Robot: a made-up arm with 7 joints. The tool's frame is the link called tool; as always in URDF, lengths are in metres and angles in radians.
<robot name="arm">
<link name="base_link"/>
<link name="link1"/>
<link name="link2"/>
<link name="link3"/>
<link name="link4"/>
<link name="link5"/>
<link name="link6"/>
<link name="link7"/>
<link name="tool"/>
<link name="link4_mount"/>
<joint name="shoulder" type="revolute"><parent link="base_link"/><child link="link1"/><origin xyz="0.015 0.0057 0.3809" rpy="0 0 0"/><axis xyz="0 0 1"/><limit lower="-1.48" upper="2.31" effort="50" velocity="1"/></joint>
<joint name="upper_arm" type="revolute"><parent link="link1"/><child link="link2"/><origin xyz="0.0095 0.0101 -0.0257" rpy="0 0 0"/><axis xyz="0 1 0"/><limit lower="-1.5" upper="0.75" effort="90" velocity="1.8"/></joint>
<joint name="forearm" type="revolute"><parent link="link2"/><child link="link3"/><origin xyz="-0.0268 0.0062 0.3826" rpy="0 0 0"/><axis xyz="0 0 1"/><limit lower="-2.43" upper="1.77" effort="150" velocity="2.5"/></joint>
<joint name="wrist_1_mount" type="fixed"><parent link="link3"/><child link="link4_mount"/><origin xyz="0.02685 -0.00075 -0.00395" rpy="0 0 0"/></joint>
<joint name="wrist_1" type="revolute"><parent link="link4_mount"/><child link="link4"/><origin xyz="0.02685 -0.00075 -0.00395" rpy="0 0 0"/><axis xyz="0 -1 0"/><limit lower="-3" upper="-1" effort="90" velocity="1.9"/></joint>
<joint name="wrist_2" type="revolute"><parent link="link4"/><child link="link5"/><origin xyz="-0.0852 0.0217 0.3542" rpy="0 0 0"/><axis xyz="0 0 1"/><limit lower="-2.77" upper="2.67" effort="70" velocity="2.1"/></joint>
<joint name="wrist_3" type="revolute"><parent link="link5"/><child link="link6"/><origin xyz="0.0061 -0.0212 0.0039" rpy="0 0 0"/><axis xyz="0 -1 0"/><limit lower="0.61" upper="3.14" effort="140" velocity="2.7"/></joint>
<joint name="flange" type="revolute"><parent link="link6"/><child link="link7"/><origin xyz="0.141 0.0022 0.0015" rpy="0 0 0"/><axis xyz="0 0 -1"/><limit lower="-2.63" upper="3.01" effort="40" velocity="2.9"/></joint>
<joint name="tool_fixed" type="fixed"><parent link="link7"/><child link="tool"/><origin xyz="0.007 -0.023 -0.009" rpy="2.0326 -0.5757 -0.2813"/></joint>
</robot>
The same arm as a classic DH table. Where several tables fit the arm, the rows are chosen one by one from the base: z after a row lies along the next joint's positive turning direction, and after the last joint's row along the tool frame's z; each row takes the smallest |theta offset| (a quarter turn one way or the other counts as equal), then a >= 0, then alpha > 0; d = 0 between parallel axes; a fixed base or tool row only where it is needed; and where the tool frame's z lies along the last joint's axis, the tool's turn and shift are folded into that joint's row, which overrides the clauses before.
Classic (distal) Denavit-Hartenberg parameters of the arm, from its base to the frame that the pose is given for. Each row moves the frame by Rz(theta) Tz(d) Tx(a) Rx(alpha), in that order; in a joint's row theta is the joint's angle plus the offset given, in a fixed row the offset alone. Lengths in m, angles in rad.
base (fixed): a 0.016  alpha 0  d 0  theta offset 0.3631
shoulder: a 0.0095  alpha -1.5708  d 0.3552  theta offset -0.3631
upper_arm: a -0.0268  alpha 1.5708  d 0.0163  theta offset 0
forearm: a 0.0537  alpha 1.5708  d 0.3747  theta offset 0
wrist_1: a -0.0852  alpha -1.5708  d -0.0202  theta offset 0
wrist_2: a 0.0061  alpha 1.5708  d 0.3581  theta offset 0
wrist_3: a 0.141  alpha 1.5708  d 0.019  theta offset 0
flange: a 0.0074  alpha -1.1878  d -0.0017  theta offset 0.0167
tool (fixed): a 0  alpha 0  d 0.0247  theta offset 0.6273
Joint limits (rad, base to tool): -1.48..2.31 -1.5..0.75 -2.43..1.77 -3..-1 -2.77..2.67 0.61..3.14 -2.63..3.01

